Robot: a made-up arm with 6 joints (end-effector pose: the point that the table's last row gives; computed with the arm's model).
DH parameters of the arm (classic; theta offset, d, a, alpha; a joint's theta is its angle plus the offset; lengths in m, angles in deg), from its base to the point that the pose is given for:
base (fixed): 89.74 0 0.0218 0
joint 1: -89.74 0.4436 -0.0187 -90
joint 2: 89.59 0 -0.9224 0
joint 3: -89.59 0.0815 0.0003 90
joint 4: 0 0.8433 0.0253 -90
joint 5: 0 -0.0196 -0.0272 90
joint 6: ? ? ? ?
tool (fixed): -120.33 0.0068 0 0
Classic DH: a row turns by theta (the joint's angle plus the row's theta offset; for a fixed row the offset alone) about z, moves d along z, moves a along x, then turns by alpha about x.
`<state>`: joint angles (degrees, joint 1 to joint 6).
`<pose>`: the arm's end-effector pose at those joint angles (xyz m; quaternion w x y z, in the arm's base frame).
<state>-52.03 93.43 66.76 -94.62 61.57 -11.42</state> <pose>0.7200 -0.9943 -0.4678 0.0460 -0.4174 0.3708 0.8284</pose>
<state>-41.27 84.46 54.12 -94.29 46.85 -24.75</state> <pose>1.1443 -1.0257 -0.1575 0.0936 0.5728 -0.2784 -0.7653</pose>
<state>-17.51 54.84 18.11 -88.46 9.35 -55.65</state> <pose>1.6065 -0.4301 1.2915 0.5412 0.7742 -0.1555 -0.2891</pose>
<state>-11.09 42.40 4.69 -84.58 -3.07 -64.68</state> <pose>1.2934 -0.1479 1.8174 0.6391 0.7417 -0.2002 -0.0373</pose>
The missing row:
joint 6: -28.05 0.1436 0.0053 -105.48
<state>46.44 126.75 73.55 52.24 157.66 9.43</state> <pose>0.1722 0.4198 -0.7531 0.0777 -0.4957 -0.6939 -0.5165</pose>
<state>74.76 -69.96 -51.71 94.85 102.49 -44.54</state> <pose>-0.6623 -1.4558 0.3243 0.4434 0.1132 0.6102 0.6467</pose>
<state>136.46 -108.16 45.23 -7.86 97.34 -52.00</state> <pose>1.1146 -1.0856 0.6803 0.3469 -0.1068 -0.9247 -0.1146</pose>
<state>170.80 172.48 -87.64 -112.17 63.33 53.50</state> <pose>-1.0081 0.2301 -0.3233 0.1638 -0.3013 -0.9375 0.0580</pose>
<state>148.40 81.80 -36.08 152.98 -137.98 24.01</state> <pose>-1.2704 0.7223 1.0481 0.8802 -0.2873 0.3676 0.0869</pose>
